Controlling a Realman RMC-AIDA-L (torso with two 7-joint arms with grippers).
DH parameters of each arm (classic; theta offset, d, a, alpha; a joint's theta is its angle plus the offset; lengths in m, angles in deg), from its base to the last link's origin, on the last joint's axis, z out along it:
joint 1: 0 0.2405 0 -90
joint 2: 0 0 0 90
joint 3: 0 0.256 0 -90
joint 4: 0 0 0 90
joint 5: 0 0.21 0 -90
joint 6: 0 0 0 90
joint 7: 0 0.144 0 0
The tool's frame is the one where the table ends.
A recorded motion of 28 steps. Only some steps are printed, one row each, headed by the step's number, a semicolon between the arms.
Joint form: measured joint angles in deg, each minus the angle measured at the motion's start. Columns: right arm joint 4, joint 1, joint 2, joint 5, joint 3, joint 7, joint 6; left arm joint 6, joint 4, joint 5, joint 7, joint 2, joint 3, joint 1.
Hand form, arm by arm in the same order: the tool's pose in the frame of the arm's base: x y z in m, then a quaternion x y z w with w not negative. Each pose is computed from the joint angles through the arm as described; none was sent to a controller.
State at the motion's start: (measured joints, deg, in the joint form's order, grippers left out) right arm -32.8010 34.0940 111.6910 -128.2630 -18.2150 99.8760 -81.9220; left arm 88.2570 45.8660 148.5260 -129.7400 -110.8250 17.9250 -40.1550
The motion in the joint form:
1: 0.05 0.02 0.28 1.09 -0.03 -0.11 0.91; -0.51 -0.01 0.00 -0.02 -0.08 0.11 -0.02
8: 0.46 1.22 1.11 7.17 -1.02 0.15 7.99; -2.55 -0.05 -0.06 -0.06 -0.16 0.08 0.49
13: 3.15 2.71 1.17 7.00 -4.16 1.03 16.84; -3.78 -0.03 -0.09 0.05 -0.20 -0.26 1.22
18: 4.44 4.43 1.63 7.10 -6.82 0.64 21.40; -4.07 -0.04 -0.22 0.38 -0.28 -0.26 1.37
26: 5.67 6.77 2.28 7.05 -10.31 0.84 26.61; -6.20 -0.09 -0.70 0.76 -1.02 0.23 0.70
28: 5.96 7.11 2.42 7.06 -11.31 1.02 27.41; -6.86 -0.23 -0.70 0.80 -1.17 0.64 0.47
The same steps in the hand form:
1: 0.3174 0.3652 0.0684 -0.83101 0.43873 0.24438 0.23922; -0.3045 0.3787 0.1040 -0.77856 -0.57824 -0.12016 0.21224
8: 0.3110 0.3870 0.0725 -0.80314 0.44124 0.27646 0.28954; -0.3104 0.3795 0.1054 -0.77128 -0.58140 -0.12104 0.22901
13: 0.3166 0.4014 0.0614 -0.79127 0.46007 0.24400 0.32045; -0.3171 0.3776 0.1072 -0.76405 -0.58588 -0.12245 0.24080
18: 0.3103 0.4126 0.0509 -0.79663 0.45371 0.22360 0.33094; -0.3181 0.3773 0.1069 -0.76433 -0.58454 -0.12280 0.24297
26: 0.2994 0.4262 0.0384 -0.80441 0.44357 0.19937 0.34119; -0.3138 0.3842 0.1025 -0.76691 -0.57618 -0.12633 0.25279
28: 0.2974 0.4277 0.0348 -0.80701 0.44209 0.19362 0.34029; -0.3125 0.3863 0.1008 -0.76835 -0.57372 -0.12453 0.25489

